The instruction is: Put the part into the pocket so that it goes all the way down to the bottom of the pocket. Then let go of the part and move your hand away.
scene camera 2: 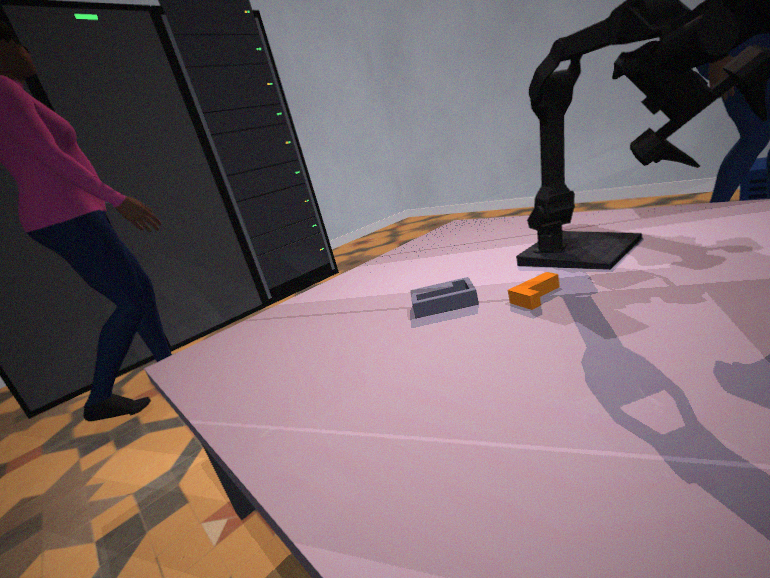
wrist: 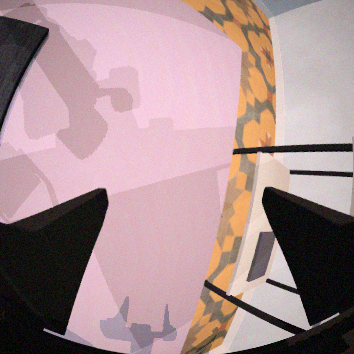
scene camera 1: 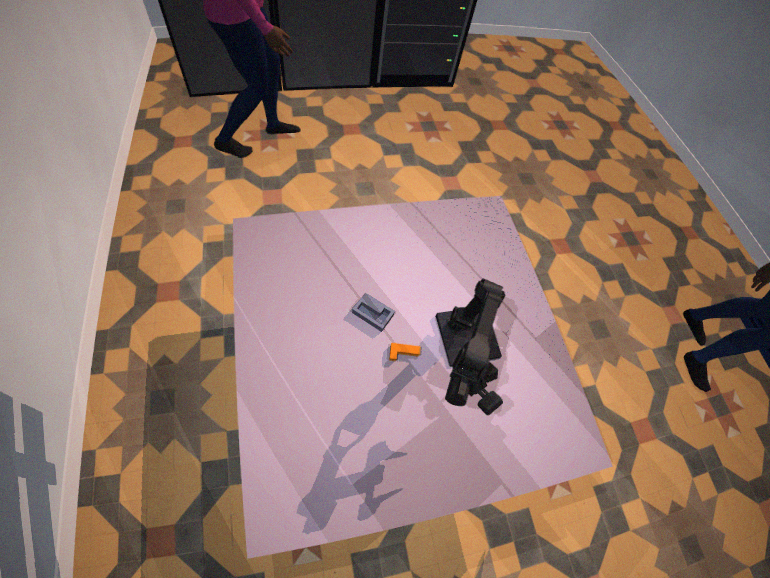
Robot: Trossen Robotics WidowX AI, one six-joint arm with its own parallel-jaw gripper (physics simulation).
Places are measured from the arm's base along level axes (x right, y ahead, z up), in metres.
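Pixels of known places: gripper, fingertip midpoint: [scene camera 2: 729, 144] [wrist: 186, 195]; arm's base, origin of the base link: [scene camera 2: 550, 248] [scene camera 1: 456, 323].
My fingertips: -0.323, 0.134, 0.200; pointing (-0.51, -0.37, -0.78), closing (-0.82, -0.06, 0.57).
For each thing: its top centre in the pictures, then the offset to it from my fingertips, as dx, dy, dz. Level surfaces: height alone.
- orange L-shaped part, middle of its top: [scene camera 2: 538, 283] [scene camera 1: 405, 352] +0.284, +0.108, -0.194
- grey block with the pocket, middle of its top: [scene camera 2: 441, 289] [scene camera 1: 373, 309] +0.482, +0.158, -0.188
- pink table top, its level: dz -0.224
The orange L-shaped part [scene camera 1: 406, 350] [scene camera 2: 534, 292] lies flat on the table, its short leg at the left end in scene camera 1. The grey block with the pocket [scene camera 1: 368, 319] [scene camera 2: 445, 305] sits apart from it, to the upper left in scene camera 1 and left in scene camera 2. The pocket is open at the top and no part is in it. My gripper [scene camera 1: 473, 401] [scene camera 2: 730, 141] [wrist: 186, 195] is open and empty, high above the table and away from part and block. Neither part nor block shows in the wrist view.
The pink table top [scene camera 1: 279, 373] [scene camera 2: 310, 385] [wrist: 160, 170] carries the arm's black base plate [scene camera 1: 445, 339] [scene camera 2: 597, 251] [wrist: 17, 55], close to the part. Shadows of the arm cross the table. People and dark server cabinets [scene camera 1: 329, 46] [scene camera 2: 124, 155] stand beyond the table's edges.
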